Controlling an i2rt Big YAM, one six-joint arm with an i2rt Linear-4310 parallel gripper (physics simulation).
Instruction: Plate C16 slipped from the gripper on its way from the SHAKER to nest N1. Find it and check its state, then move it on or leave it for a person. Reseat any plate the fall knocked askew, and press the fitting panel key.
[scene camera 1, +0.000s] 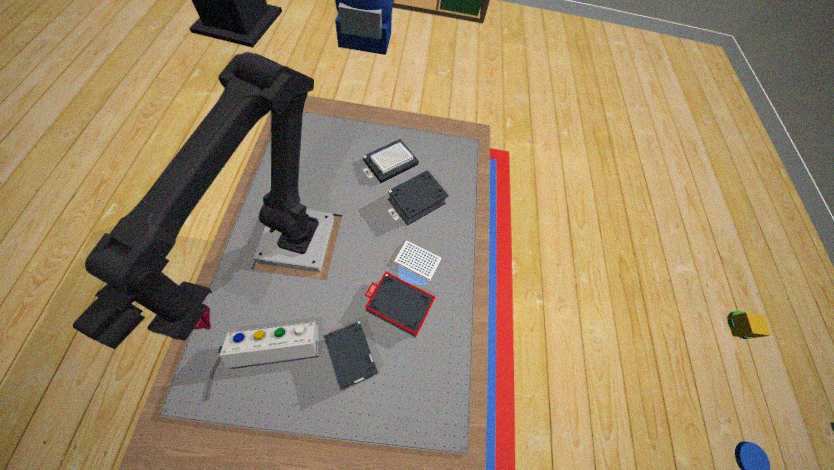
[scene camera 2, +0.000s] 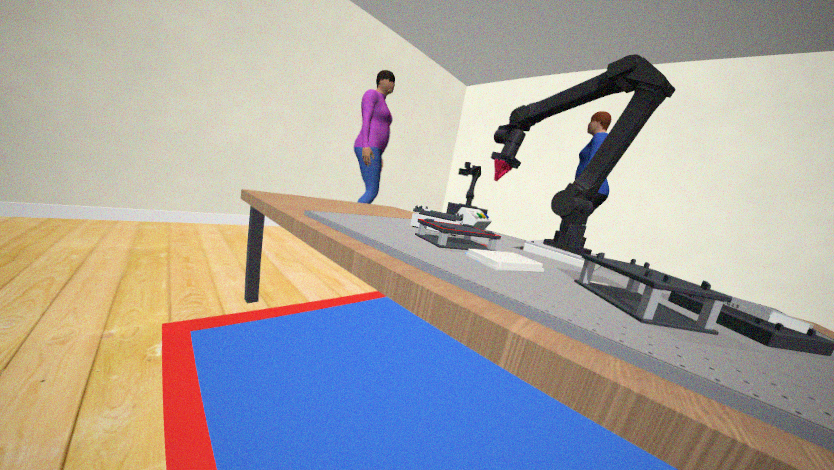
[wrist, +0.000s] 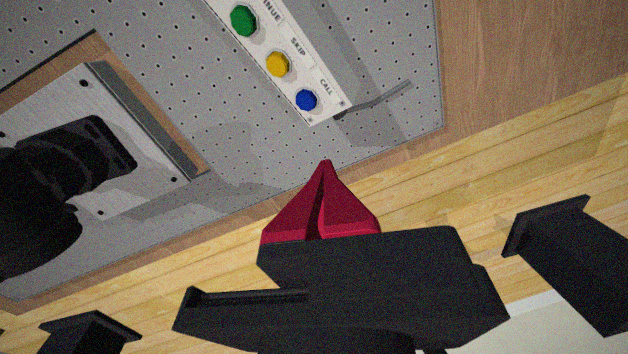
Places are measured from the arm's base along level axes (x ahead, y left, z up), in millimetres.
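Where they show: gripper, fingertip midpoint: (scene camera 1: 207, 327) (scene camera 2: 495, 180) (wrist: 327, 166); arm's base at its link origin: (scene camera 1: 298, 234) (scene camera 2: 566, 249) (wrist: 84, 153).
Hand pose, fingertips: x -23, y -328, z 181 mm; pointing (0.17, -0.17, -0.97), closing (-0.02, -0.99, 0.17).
Things, the pixels of their top centre, and the offset from my fingertips. "*": a spot on its surface instead.
- white panel at its top centre: (wrist: 277, 27) (scene camera 1: 266, 342) (scene camera 2: 476, 209) 89 mm ahead, 8 mm left, 122 mm down
- yellow SKIP key at its top centre: (wrist: 278, 65) (scene camera 1: 258, 334) 57 mm ahead, 19 mm left, 131 mm down
- green key at its top centre: (wrist: 242, 20) (scene camera 1: 278, 332) 103 mm ahead, 38 mm left, 131 mm down
- white well plate at its top centre: (scene camera 2: 506, 256) (scene camera 1: 418, 259) 398 mm ahead, 356 mm left, 191 mm down
- translucent blue patch at a spot on its surface: (scene camera 1: 412, 275) * 394 mm ahead, 305 mm left, 205 mm down
- white plate at its top centre: (scene camera 2: 746, 297) (scene camera 1: 392, 155) 214 mm ahead, 699 mm left, 159 mm down
- dark platform at a spot on its surface: (scene camera 1: 351, 356) * 297 mm ahead, 32 mm left, 151 mm down
My gripper (scene camera 1: 203, 318) (scene camera 2: 497, 178) (wrist: 327, 166) is shut and empty, raised beyond the blue-key end of the white panel (scene camera 1: 268, 352) (wrist: 292, 82). The wrist view shows its blue CALL key (wrist: 306, 100), yellow SKIP key (wrist: 278, 64) and green key (wrist: 243, 21). A white well plate (scene camera 1: 417, 259) (scene camera 2: 505, 260) lies on the table beside the red-rimmed stand (scene camera 1: 400, 303) (scene camera 2: 458, 227), with a translucent blue patch (scene camera 1: 412, 275) at its edge. Another white plate (scene camera 1: 391, 157) (scene camera 2: 790, 321) sits in a low black holder; whether it is askew is unclear. No plate or station label is readable.
A raised dark stand (scene camera 1: 418, 197) (scene camera 2: 688, 283) and a dark platform (scene camera 1: 351, 356) are on the table. The arm's base plate (scene camera 1: 268, 248) (wrist: 165, 187) stands opposite. A person in purple (scene camera 2: 374, 122) and one in blue (scene camera 2: 590, 154) stand beyond the table. A blue mat (scene camera 2: 350, 379) lies beside it.
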